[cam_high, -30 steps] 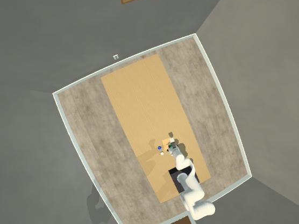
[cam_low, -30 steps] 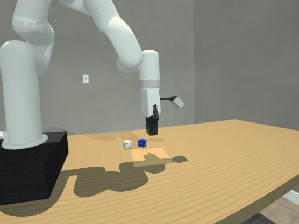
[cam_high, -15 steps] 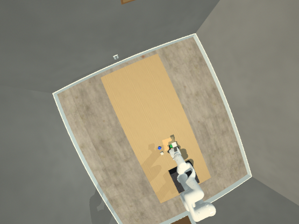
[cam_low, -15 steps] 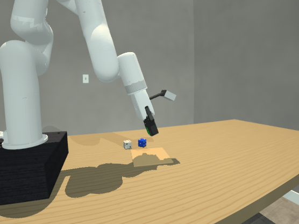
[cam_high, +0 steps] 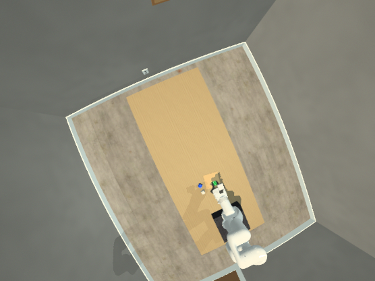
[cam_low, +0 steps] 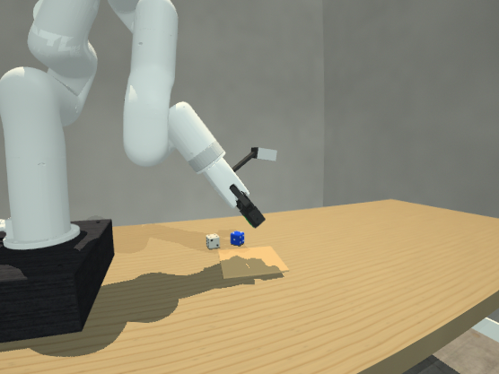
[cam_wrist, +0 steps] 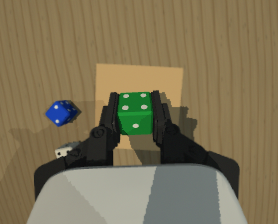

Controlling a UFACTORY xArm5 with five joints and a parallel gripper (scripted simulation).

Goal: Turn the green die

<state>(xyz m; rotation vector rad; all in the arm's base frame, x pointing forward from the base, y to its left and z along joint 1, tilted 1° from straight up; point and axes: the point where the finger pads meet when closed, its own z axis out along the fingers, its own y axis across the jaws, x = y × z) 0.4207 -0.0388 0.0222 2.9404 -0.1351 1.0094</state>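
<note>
My gripper is now 10 mm above the green die. Round my hand: blue die: 10 mm ahead, 120 mm to the left, 100 mm below; tan mat: 110 mm below; white die: 60 mm behind, 130 mm to the left, 100 mm below.
</note>
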